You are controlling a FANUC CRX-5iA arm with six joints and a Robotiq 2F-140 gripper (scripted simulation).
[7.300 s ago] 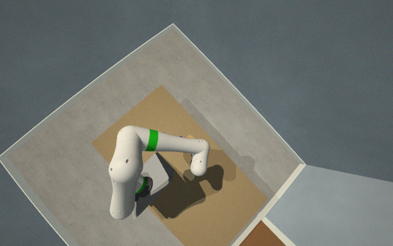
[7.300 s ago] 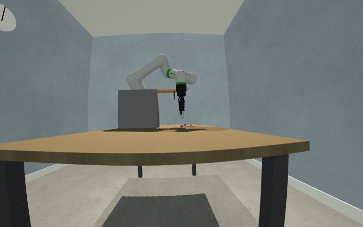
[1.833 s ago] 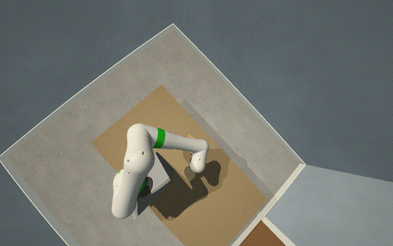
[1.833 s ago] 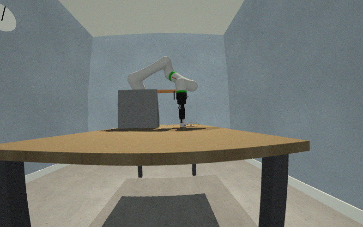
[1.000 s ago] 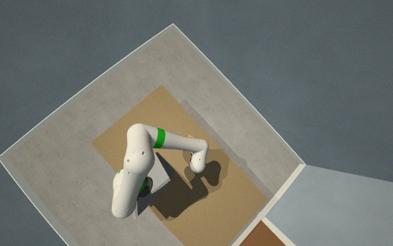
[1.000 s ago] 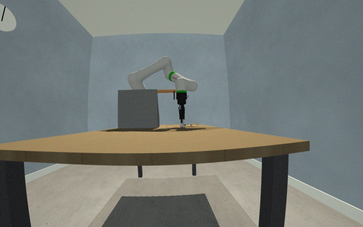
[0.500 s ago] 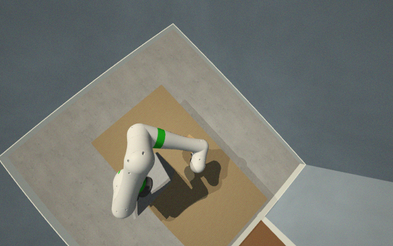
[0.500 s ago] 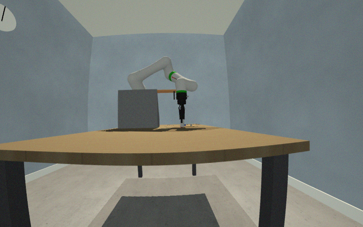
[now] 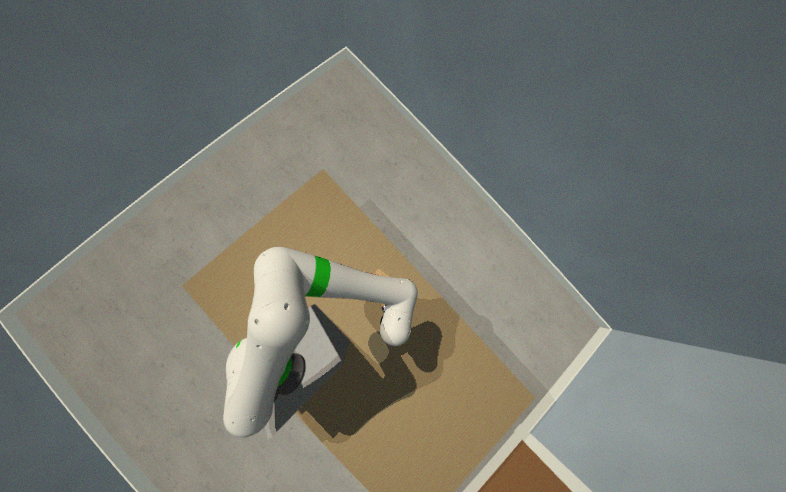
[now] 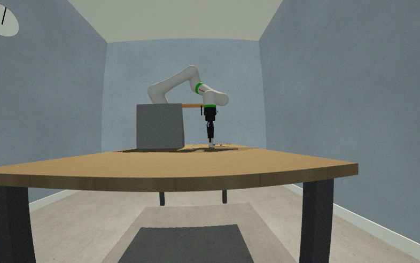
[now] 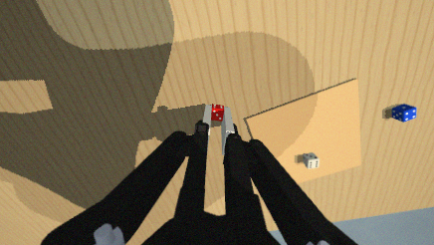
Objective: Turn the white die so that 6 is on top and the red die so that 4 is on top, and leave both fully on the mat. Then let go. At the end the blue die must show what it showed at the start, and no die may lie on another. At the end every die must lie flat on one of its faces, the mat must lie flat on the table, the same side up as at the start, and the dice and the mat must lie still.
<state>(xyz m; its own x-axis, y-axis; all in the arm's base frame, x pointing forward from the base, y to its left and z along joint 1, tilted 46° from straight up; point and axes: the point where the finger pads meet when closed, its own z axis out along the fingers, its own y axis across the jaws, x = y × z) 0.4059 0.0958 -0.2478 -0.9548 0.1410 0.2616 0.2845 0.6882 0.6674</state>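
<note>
My hand is 30 mm short of the blue die, 240 mm to the right of it and 30 mm above it. Round my hand: white die (90 mm ahead, 120 mm to the left, 20 mm below); then red die (10 mm behind, 30 mm below); then tan mat (60 mm ahead, 120 mm to the left, 30 mm below).
</note>
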